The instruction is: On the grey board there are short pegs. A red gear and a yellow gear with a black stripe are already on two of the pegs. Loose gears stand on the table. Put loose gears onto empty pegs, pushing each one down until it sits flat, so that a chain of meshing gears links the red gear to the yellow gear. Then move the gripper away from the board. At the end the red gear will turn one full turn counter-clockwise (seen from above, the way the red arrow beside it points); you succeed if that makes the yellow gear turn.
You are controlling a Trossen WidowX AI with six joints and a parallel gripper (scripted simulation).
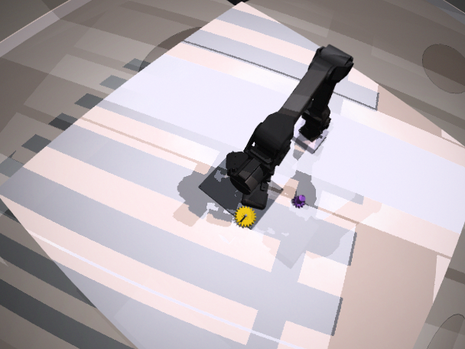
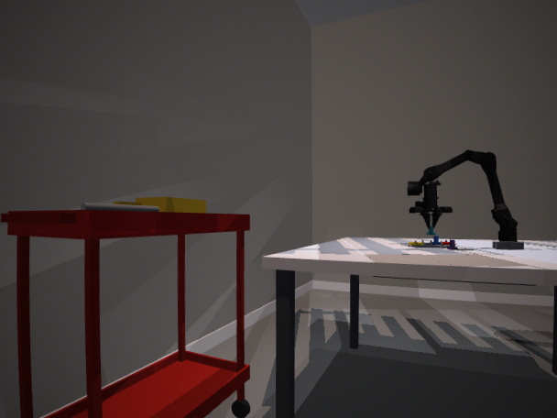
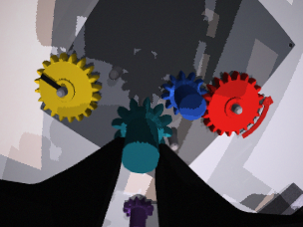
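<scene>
Right now the blue gear is 2 cm behind my gripper tip, 3 cm to the right of it and 6 cm below it. From my gripper tip the other things lie so: teal gear: 1 cm below; grey board: 4 cm to the right, 8 cm below; yellow gear: 6 cm ahead, 4 cm to the left, 7 cm below.
</scene>
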